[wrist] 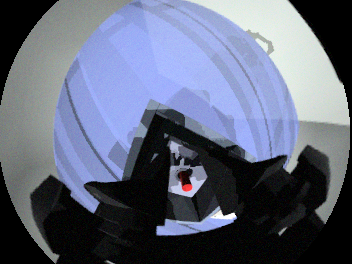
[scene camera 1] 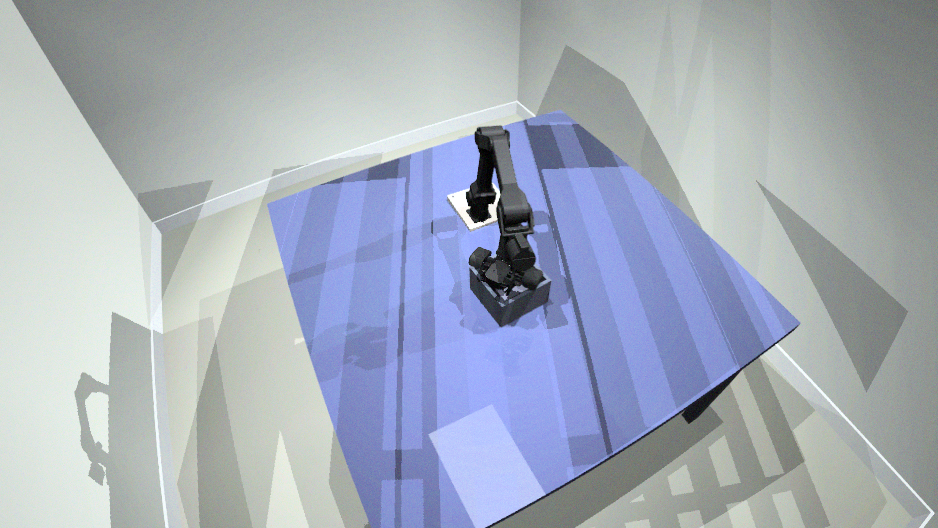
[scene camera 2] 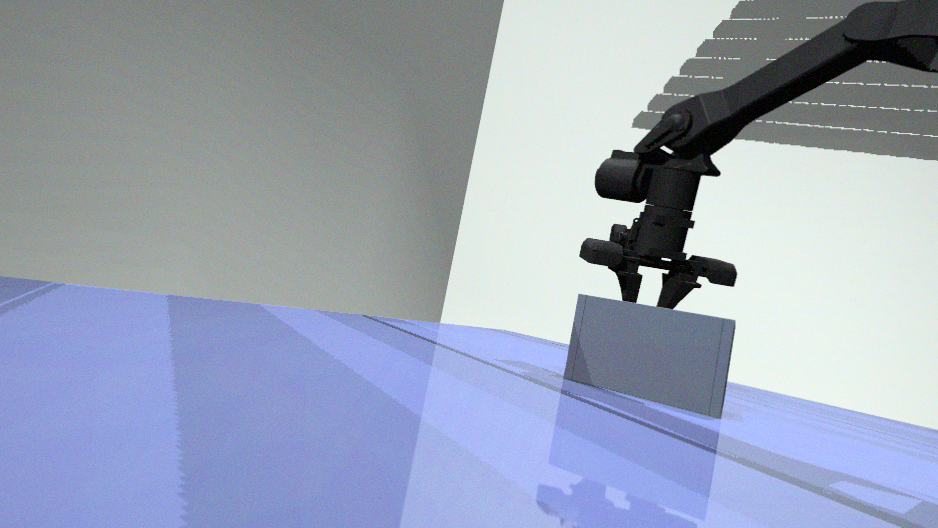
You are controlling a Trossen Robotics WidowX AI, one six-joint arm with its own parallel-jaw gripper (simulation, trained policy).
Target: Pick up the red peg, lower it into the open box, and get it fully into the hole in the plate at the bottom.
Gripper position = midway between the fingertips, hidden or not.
Observation:
In view: my gripper (scene camera 2: 641,324), a dark grey box (scene camera 2: 678,358) and a grey plate (wrist: 184,157).
The dark grey box is seen too in the wrist view (wrist: 158,121). My gripper shows as well in the wrist view (wrist: 183,148) and in scene camera 1 (scene camera 1: 500,292). Scene camera 2 does not show the grey plate, which is hidden by the dark grey box.

